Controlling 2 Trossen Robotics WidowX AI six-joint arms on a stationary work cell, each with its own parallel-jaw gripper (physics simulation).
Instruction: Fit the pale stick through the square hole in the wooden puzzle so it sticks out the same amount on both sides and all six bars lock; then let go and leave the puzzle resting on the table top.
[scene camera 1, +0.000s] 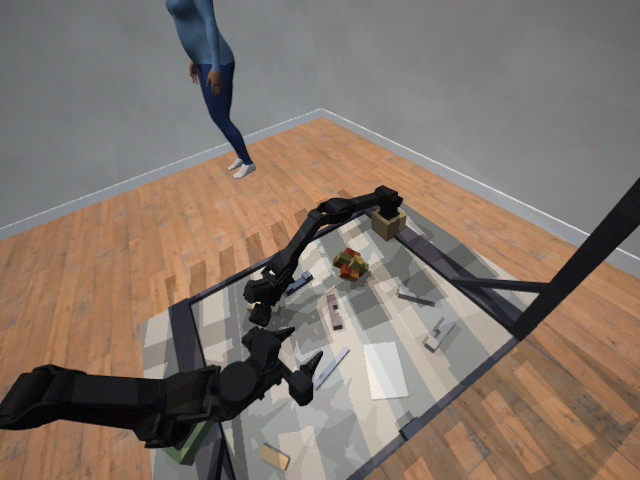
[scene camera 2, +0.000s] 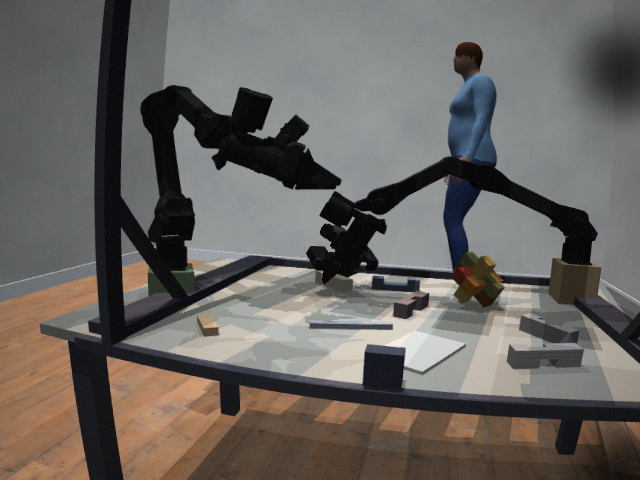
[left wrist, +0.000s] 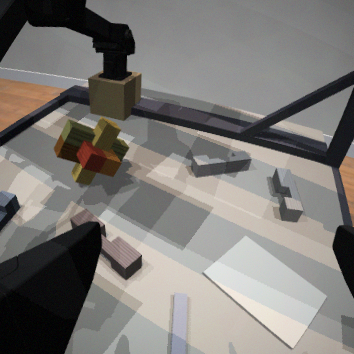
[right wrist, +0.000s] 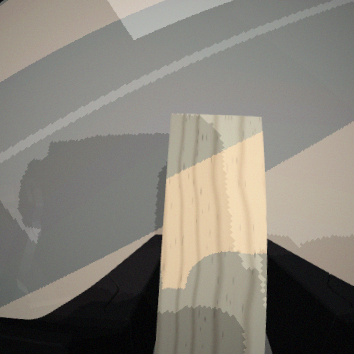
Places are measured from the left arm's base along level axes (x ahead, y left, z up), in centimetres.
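Pixels of known places: left gripper, fingertip midpoint: (scene camera 1: 307, 339) (scene camera 2: 338, 184) (left wrist: 221, 236); right gripper, fingertip midpoint: (scene camera 1: 259, 309) (scene camera 2: 328, 282) (right wrist: 207, 246); left arm's base, link origin: (scene camera 1: 180, 430) (scene camera 2: 170, 267); right arm's base, link origin: (scene camera 1: 388, 213) (scene camera 2: 576, 262) (left wrist: 115, 74).
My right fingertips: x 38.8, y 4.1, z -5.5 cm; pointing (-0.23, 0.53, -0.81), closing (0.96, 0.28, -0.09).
For each thing: its middle in the pictures, then the offset to it from my right fingertips.
- pale stick, body centre: (right wrist: 208, 303) (scene camera 2: 333, 280) (scene camera 1: 264, 308) dz +0.9, dx +0.5, dy -1.8 cm
- wooden puzzle, body centre: (left wrist: 94, 151) (scene camera 2: 474, 279) (scene camera 1: 350, 267) dz +5.1, dx +25.4, dy -25.4 cm
- dark blue notched bar, body centre: (scene camera 2: 395, 283) (scene camera 1: 297, 282) dz +0.8, dx +14.7, dy -8.0 cm
- brown notched bar, body centre: (left wrist: 103, 242) (scene camera 2: 412, 304) (scene camera 1: 334, 311) dz +0.8, dx +8.9, dy -25.8 cm
- thin lilac strip, body centre: (scene camera 2: 351, 325) (scene camera 1: 331, 366) dz -0.2, dx -7.5, dy -32.2 cm
- white sheet, body centre: (left wrist: 266, 285) (scene camera 2: 418, 350) (scene camera 1: 384, 368) dz -0.4, dx -1.8, dy -46.4 cm
- tan block, body centre: (scene camera 2: 207, 324) (scene camera 1: 274, 457) dz +0.1, dx -32.8, dy -27.9 cm
The pale stick (right wrist: 215, 200) (scene camera 2: 343, 283) lies on the table below my right arm, mostly hidden in scene camera 1. My right gripper (right wrist: 207, 246) is shut on it; both fingers press its sides, low at the table top. The wooden puzzle (scene camera 1: 351, 264) (scene camera 2: 478, 279) (left wrist: 90, 152), a cluster of red, orange, yellow and olive bars, rests tilted on the table near the right arm's base. I cannot make out its square hole. My left gripper (scene camera 1: 307, 341) (left wrist: 221, 236) is open and empty, high above the table, left of the puzzle.
Loose on the table are a dark blue notched bar (scene camera 2: 395, 283), a brown notched bar (scene camera 1: 334, 311) (left wrist: 115, 247), two grey bars (scene camera 1: 415, 297) (scene camera 1: 439, 334), a thin lilac strip (scene camera 1: 331, 367), a white sheet (scene camera 1: 386, 370) and a tan block (scene camera 1: 274, 456). A dark frame edges the table.
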